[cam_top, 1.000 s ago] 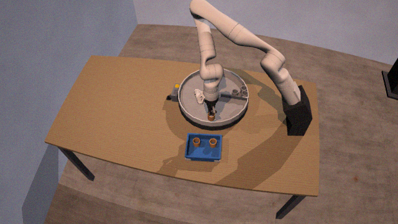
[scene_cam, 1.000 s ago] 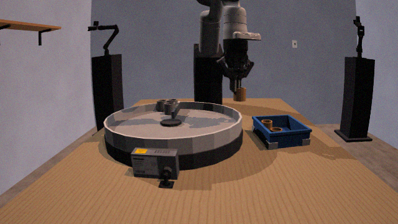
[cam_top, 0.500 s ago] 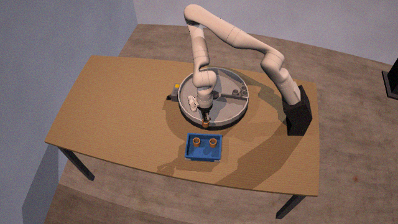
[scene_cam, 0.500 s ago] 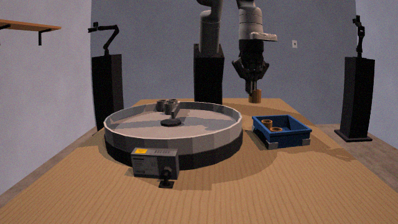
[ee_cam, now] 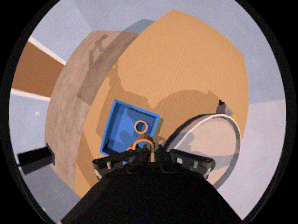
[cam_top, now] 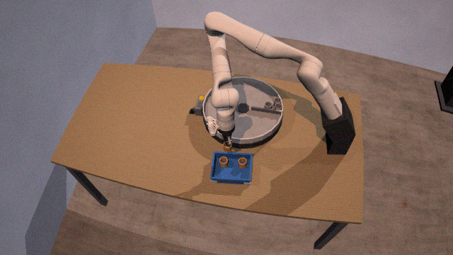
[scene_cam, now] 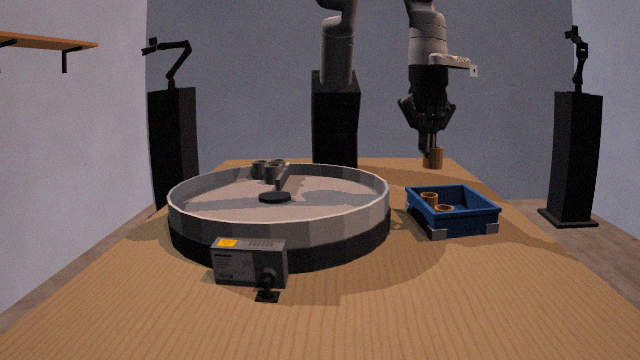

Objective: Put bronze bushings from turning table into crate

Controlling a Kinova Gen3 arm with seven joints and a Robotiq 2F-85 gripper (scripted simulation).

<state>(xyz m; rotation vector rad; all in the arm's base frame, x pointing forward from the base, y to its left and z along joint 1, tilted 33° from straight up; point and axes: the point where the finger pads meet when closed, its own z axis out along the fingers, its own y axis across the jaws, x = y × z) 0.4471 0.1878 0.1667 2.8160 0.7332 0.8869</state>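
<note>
My hand is 140 mm above the blue crate, 60 mm to the right of it and 40 mm past it.
</note>
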